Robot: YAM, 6 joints.
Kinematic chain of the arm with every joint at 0, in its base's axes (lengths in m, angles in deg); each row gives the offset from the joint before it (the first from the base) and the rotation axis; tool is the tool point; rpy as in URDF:
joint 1: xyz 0 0 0.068 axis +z
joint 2: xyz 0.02 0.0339 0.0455 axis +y
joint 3: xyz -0.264 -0.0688 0 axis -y
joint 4: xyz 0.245 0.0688 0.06 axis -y
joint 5: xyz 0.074 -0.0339 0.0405 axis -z
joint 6: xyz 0.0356 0 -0.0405 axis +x
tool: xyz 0 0 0 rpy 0 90 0
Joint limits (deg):
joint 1: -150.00..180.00
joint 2: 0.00..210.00
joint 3: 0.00..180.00
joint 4: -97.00..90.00
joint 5: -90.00..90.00
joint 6: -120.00..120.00
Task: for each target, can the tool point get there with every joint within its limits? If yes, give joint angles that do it. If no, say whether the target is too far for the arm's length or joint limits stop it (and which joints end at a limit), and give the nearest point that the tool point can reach.
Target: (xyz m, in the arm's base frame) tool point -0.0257 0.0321 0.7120
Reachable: yes | joints 114.39 81.30 159.03 -25.54 -16.55 -7.33
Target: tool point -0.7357 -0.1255 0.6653
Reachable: no: too far | nearest point -0.5136 -0.0132 0.4941 | short by 0.302 m
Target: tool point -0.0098 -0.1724 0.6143
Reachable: yes | joints -104.69 73.06 106.79 14.45 -74.28 63.74
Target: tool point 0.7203 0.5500 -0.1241
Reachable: no: too far | nearest point 0.4963 0.3790 -0.0486 | short by 0.292 m
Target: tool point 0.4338 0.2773 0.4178
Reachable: yes | joints 36.43 137.73 138.72 47.98 75.67 -70.02
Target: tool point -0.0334 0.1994 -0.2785
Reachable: yes | joints 94.70 190.20 78.85 -3.97 -28.44 2.74
